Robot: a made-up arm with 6 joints. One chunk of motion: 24 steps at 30 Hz.
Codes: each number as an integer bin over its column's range. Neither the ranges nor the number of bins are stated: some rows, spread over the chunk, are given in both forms.
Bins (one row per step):
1: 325 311 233 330 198 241
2: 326 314 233 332 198 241
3: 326 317 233 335 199 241
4: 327 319 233 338 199 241
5: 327 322 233 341 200 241
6: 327 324 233 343 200 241
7: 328 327 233 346 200 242
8: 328 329 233 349 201 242
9: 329 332 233 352 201 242
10: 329 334 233 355 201 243
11: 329 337 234 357 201 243
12: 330 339 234 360 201 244
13: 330 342 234 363 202 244
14: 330 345 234 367 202 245
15: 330 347 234 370 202 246
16: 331 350 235 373 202 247
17: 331 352 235 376 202 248
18: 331 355 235 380 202 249
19: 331 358 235 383 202 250
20: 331 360 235 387 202 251
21: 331 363 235 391 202 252
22: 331 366 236 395 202 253
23: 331 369 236 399 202 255
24: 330 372 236 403 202 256
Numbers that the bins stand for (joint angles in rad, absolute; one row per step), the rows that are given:
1: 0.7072 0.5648 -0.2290 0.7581 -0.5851 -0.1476
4: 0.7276 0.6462 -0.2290 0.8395 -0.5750 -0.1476
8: 0.7378 0.7479 -0.2290 0.9515 -0.5546 -0.1374
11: 0.7479 0.8294 -0.2188 1.0329 -0.5546 -0.1272
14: 0.7581 0.9108 -0.2188 1.1346 -0.5444 -0.1068
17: 0.7683 0.9820 -0.2086 1.2262 -0.5444 -0.0763
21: 0.7683 1.0939 -0.2086 1.3789 -0.5444 -0.0356
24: 0.7581 1.1855 -0.1984 1.5010 -0.5444 0.0051
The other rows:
2: 0.7174 0.5953 -0.2290 0.7785 -0.5851 -0.1476
3: 0.7174 0.6258 -0.2290 0.8090 -0.5750 -0.1476
5: 0.7276 0.6767 -0.2290 0.8701 -0.5648 -0.1476
6: 0.7276 0.6971 -0.2290 0.8904 -0.5648 -0.1476
7: 0.7378 0.7276 -0.2290 0.9209 -0.5648 -0.1374
9: 0.7479 0.7785 -0.2290 0.9820 -0.5546 -0.1374
10: 0.7479 0.7988 -0.2290 1.0125 -0.5546 -0.1272
12: 0.7581 0.8497 -0.2188 1.0634 -0.5546 -0.1170
13: 0.7581 0.8802 -0.2188 1.0939 -0.5444 -0.1170
15: 0.7581 0.9311 -0.2188 1.1652 -0.5444 -0.0967
16: 0.7683 0.9616 -0.2086 1.1957 -0.5444 -0.0865
18: 0.7683 1.0125 -0.2086 1.2669 -0.5444 -0.0661
19: 0.7683 1.0431 -0.2086 1.2975 -0.5444 -0.0560
20: 0.7683 1.0634 -0.2086 1.3382 -0.5444 -0.0458
22: 0.7683 1.1245 -0.1984 1.4196 -0.5444 -0.0254
23: 0.7683 1.1550 -0.1984 1.4603 -0.5444 -0.0051

